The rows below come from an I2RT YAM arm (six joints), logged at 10 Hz.
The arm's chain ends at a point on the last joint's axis. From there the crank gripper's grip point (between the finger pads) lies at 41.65 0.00 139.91 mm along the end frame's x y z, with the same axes.
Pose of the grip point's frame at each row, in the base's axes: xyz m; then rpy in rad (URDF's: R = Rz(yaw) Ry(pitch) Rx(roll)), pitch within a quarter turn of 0, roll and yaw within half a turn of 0:
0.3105, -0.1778, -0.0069, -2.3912, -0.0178, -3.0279
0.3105, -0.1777, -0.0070, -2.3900, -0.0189, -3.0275
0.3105, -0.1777, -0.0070, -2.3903, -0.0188, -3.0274
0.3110, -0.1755, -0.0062, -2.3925, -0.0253, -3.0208
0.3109, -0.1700, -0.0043, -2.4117, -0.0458, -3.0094
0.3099, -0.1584, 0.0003, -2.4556, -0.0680, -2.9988
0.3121, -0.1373, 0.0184, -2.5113, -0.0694, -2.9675
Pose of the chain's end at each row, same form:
0.3429, -0.0781, 0.0947, -2.3912, -0.0178, -3.0279
0.3429, -0.0778, 0.0944, -2.3900, -0.0189, -3.0275
0.3429, -0.0779, 0.0944, -2.3903, -0.0188, -3.0274
0.3434, -0.0756, 0.0952, -2.3925, -0.0253, -3.0208
0.3446, -0.0714, 0.0980, -2.4117, -0.0458, -3.0094
0.3457, -0.0637, 0.1055, -2.4556, -0.0680, -2.9988
0.3465, -0.0475, 0.1283, -2.5113, -0.0694, -2.9675

